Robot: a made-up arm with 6 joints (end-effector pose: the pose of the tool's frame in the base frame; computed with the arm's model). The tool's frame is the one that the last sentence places. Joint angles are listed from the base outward.
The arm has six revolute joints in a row. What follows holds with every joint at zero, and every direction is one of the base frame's. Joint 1 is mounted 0.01 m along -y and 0.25 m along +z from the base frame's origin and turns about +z. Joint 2 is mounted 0.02 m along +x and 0.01 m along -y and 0.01 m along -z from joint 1 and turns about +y. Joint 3 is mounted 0.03 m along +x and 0.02 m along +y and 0.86 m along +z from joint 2 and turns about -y. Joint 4 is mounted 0.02 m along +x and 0.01 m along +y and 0.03 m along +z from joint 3 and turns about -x. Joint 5 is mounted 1.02 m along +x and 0.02 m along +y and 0.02 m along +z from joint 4 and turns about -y. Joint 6 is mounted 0.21 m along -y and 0.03 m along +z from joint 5 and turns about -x. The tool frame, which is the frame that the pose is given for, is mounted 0.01 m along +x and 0.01 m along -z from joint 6; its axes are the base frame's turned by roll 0.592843, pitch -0.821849 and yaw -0.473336 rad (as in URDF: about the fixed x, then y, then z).
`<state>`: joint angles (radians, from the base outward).
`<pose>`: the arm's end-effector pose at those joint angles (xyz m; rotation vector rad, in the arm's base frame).
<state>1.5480 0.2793 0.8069 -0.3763 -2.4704 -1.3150</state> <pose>0.1725 1.2008 1.5491 -0.4187 0.9058 -0.0376</pose>
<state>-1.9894 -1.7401 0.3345 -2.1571 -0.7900 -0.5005</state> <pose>0.5879 1.0672 1.1222 0.7292 -1.2082 0.2395</pose>
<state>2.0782 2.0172 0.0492 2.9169 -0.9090 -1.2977</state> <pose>-0.3753 0.2487 -1.1592 0.9191 0.8892 -2.8512</pose>
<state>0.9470 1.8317 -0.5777 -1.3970 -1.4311 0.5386</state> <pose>-0.0099 -0.0694 -0.6022 0.0437 2.2639 -0.9537</pose>
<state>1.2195 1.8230 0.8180 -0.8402 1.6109 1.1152</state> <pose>0.5754 1.1695 -0.9127 -0.1069 -1.3481 0.2959</pose>
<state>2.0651 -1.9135 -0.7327 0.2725 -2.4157 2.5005</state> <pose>0.3708 -0.3339 0.9835 0.9479 0.7501 -2.2048</pose>
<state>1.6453 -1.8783 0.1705 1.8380 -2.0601 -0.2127</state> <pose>0.0392 -1.4915 0.8464 0.8572 -0.2798 -0.7062</pose>
